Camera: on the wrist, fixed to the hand. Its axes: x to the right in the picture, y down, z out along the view.
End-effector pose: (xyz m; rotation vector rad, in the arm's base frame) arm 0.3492 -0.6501 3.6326 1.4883 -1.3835 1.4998
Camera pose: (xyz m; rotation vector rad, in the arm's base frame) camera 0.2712 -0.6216 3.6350 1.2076 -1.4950 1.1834
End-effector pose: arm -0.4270 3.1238 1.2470 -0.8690 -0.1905 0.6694
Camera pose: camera -0.4276 3.1259 1.1639 -1.2424 -0.2706 0.5833
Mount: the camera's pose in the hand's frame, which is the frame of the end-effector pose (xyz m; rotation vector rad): 0.0098 0.0642 -0.0519 -0.3726 0.0692 -0.0298
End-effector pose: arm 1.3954 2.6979 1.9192 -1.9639 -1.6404 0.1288
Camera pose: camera 1.4757 2.6829 1.9344 -2.1831 -1.7438 -0.2728
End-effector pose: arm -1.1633 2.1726 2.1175 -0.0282 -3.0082 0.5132
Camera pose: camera -1.1681 2.2506 2.1458 -0.0257 -2.9834 -0.0550
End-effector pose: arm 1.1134 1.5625 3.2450 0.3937 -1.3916 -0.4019
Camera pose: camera 1.1687 1.6151 3.2780 0.1212 -1.2129 -0.6530
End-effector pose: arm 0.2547 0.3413 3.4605 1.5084 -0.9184 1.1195
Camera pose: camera 0.1870 0.3786 3.4910 1.1683 -0.9912 0.9134
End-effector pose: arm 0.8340 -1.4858 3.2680 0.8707 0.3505 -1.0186
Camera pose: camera 0.9003 -1.4365 3.2593 0.5656 0.5925 -0.9138
